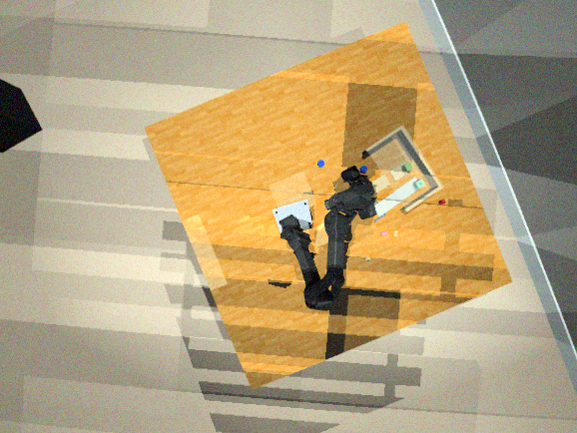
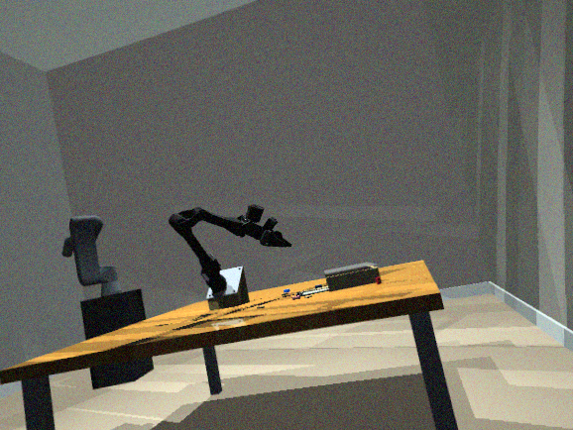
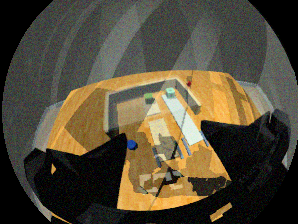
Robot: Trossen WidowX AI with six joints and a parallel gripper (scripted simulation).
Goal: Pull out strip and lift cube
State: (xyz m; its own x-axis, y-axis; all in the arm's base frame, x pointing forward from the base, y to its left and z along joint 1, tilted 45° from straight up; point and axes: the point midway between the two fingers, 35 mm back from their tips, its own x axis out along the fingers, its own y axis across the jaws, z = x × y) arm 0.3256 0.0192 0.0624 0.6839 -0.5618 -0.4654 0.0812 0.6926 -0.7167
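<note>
The pink piece lies 2 cm ahead of my gripper tip, 22 cm to the right of it and 19 cm below it. Also, from my gripper tip: tan piece 7 cm behind, 7 cm to the left, 19 cm below; red piece 32 cm ahead, 23 cm to the right, 19 cm below.
</note>
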